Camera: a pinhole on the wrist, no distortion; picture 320 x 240 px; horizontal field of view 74.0 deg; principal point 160.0 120.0 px. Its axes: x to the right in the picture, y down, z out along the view. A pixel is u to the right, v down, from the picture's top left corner.
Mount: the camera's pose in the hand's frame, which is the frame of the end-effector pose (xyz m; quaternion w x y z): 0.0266 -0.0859 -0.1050 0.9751 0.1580 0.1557 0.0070
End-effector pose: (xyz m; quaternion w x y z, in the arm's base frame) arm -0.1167 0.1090 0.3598 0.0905 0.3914 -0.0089 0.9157
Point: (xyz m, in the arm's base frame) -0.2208 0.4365 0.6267
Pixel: 296 37
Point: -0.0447 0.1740 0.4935
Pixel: 119 208
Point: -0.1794 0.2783 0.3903
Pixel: 238 32
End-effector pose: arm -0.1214 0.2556 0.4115 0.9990 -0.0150 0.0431 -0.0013
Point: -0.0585 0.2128 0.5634
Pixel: 110 229
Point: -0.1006 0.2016 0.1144
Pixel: behind the camera
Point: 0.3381 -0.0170 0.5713
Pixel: 299 85
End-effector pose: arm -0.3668 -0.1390 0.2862 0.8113 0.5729 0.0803 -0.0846
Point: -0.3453 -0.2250 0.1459
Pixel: 136 95
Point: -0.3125 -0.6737 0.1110
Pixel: 126 102
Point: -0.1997 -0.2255 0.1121
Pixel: 297 107
